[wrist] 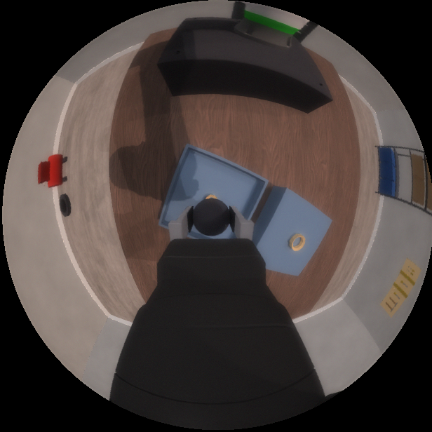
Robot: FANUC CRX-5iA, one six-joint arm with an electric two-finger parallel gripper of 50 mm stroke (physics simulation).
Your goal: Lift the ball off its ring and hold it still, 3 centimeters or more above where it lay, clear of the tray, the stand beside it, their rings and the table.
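Note:
A dark ball (211, 217) is held between the two fingertips of my gripper (211, 213), which is shut on it. The ball and fingers hang above the blue tray (264, 188). Part of a yellow ring (211, 197) shows in the tray, just past the ball's upper edge; the ball hides the rest. The ball stands apart from the tray floor, though its exact height cannot be read from this view. The blue stand (280, 220) is beside the tray on the right, with a second yellow ring (297, 242) on its top.
The tray and stand are on a brown wooden table (240, 135). A large dark box-like block (240, 70) stands at the table's far side. The gripper's dark body hides the near part of the table. A red object (55, 170) and a shelf rack lie beyond the table.

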